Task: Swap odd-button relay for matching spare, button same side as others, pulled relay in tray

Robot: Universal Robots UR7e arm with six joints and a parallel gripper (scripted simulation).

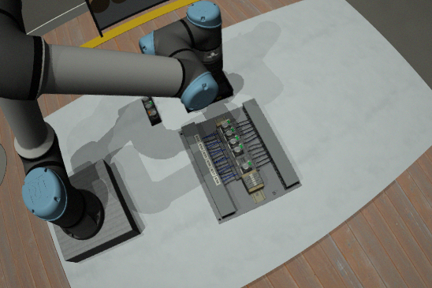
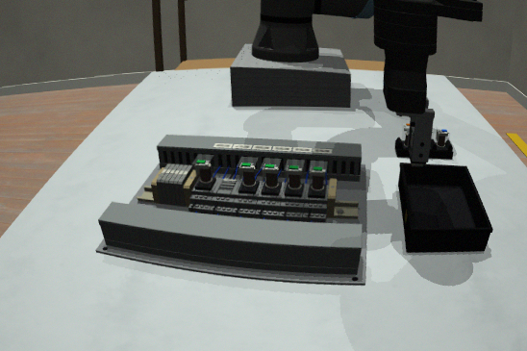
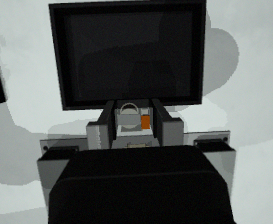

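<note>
Right now the black tray is 1 cm ahead of my hand, 5 cm to the left of it and 9 cm below it. Also, from my hand: blue-button relay: 16 cm behind, 13 cm to the left, 8 cm below.
</note>
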